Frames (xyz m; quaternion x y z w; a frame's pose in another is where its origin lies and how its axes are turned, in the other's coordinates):
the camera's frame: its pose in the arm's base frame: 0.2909 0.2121 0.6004 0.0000 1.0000 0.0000 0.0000
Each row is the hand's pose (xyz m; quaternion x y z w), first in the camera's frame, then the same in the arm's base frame.
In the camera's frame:
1: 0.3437 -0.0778 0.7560 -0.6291 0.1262 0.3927 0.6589
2: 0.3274 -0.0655 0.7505 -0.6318 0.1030 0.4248 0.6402
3: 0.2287 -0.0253 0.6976 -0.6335 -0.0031 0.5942 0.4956
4: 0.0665 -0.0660 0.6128 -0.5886 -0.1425 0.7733 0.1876
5: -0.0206 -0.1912 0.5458 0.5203 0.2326 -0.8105 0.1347
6: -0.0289 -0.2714 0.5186 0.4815 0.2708 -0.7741 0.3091
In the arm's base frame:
1: -0.0528 0.1343 -0.1556 -0.3927 -0.6589 -0.6291 0.1262
2: -0.0365 0.1466 -0.1501 -0.4248 -0.6402 -0.6318 0.1030
3: 0.0622 0.1868 -0.0972 0.5942 0.4956 0.6335 0.0031
4: 0.2244 0.1461 -0.0124 0.7733 0.1876 0.5886 0.1425
5: 0.3115 0.0209 0.0546 0.8106 -0.1347 0.5203 0.2326
6: 0.3198 -0.0593 0.0818 0.7741 -0.3091 0.4815 0.2708

